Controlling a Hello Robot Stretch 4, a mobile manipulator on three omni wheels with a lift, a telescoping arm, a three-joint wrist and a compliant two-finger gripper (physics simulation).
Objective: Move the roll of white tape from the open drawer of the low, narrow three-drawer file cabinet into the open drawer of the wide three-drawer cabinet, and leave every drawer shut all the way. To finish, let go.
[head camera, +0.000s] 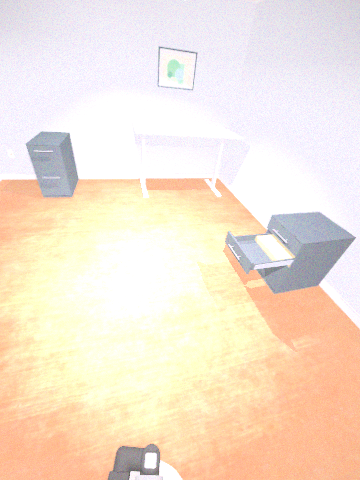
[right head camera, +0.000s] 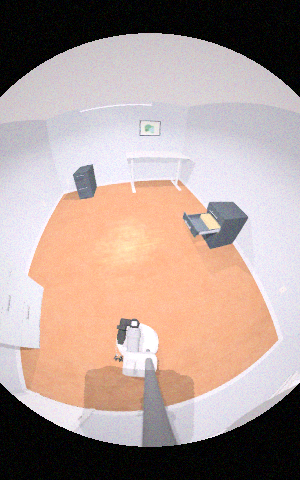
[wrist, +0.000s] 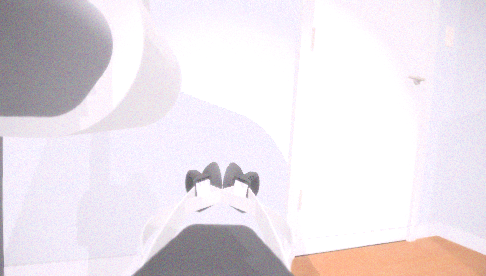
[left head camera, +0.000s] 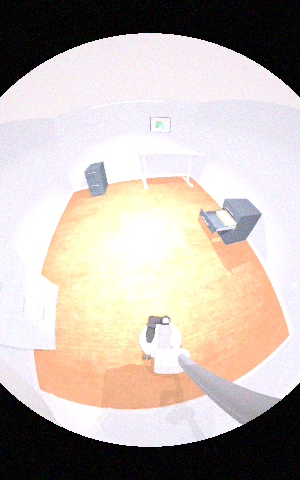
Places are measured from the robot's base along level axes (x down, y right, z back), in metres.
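Where they show: gripper, fingertip midpoint: (right head camera: 117, 361) (wrist: 222, 178) (left head camera: 146, 359).
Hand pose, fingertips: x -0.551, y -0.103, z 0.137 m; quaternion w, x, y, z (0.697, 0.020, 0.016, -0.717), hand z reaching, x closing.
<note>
After its pixels a point has its place.
A dark grey cabinet (head camera: 320, 255) @(x -0.452, y 1.311, z -1.397 m) (left head camera: 243, 222) @(x -0.473, y 1.193, z -1.364 m) (right head camera: 230, 225) @(x -0.474, y 1.241, z -1.377 m) stands at the right wall. Its drawer (head camera: 238, 251) @(x -0.425, y 0.598, z -1.397 m) (left head camera: 207, 221) @(x -0.413, y 0.602, z -1.381 m) (right head camera: 189, 224) @(x -0.412, y 0.600, z -1.391 m) below the top one stands open, with a tan slab at its inner end. The roll of white tape cannot be made out. A wide white cabinet (left head camera: 45, 305) @(x -0.215, y -1.380, z -0.075 m) (right head camera: 27, 292) @(x -0.305, y -1.411, z -0.209 m) shows at the left edge of both side head views; its drawers look shut, though glare hides detail. My gripper (wrist: 222, 178) @(x -0.551, y -0.103, z 0.137 m) (left head camera: 146, 357) @(x -0.551, y -0.103, z 0.137 m) (right head camera: 118, 358) @(x -0.551, y -0.103, z 0.137 m) is shut and empty, folded beside the base, far from both cabinets.
A second dark cabinet (head camera: 52, 165) @(x -0.450, y -1.585, z -2.808 m) (left head camera: 96, 179) @(x -0.426, y -1.556, z -2.814 m) (right head camera: 85, 182) @(x -0.418, y -1.540, z -2.819 m) with shut drawers stands at the back left. A white desk (head camera: 185, 131) @(x -0.924, y 0.125, z -3.324 m) (left head camera: 170, 152) @(x -0.909, y 0.172, z -3.193 m) (right head camera: 157, 156) @(x -0.903, y 0.157, z -3.155 m) stands by the back wall. A white door (wrist: 357, 125) @(x -0.624, y -0.808, z 1.166 m) shows in the wrist view.
</note>
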